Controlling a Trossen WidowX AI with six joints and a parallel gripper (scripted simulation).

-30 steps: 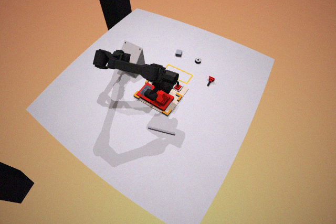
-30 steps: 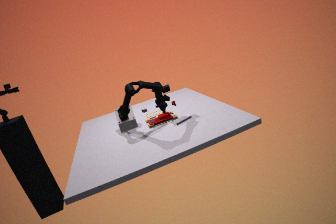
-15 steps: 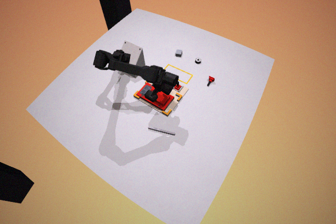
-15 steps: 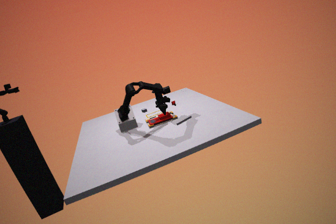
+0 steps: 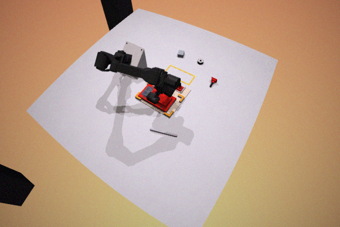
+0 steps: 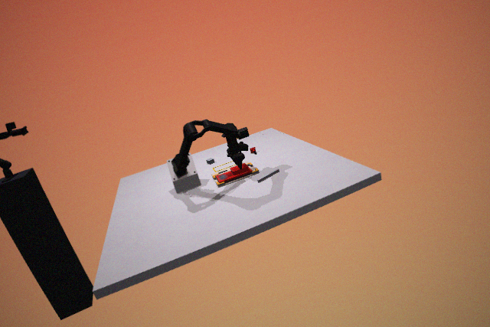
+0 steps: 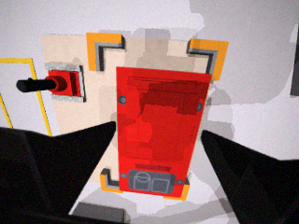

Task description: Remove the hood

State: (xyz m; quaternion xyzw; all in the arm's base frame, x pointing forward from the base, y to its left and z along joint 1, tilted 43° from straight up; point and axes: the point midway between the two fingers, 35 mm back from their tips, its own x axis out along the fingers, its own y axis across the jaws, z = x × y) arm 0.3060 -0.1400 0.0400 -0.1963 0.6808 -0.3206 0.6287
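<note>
The hood lies 1 cm below my gripper tip. Also, from my gripper tip: engine part (1 cm to the left, 3 cm below); grey bar (9 cm ahead, 17 cm to the right, 4 cm below); black wheel (8 cm ahead, 39 cm to the left, 4 cm below).
</note>
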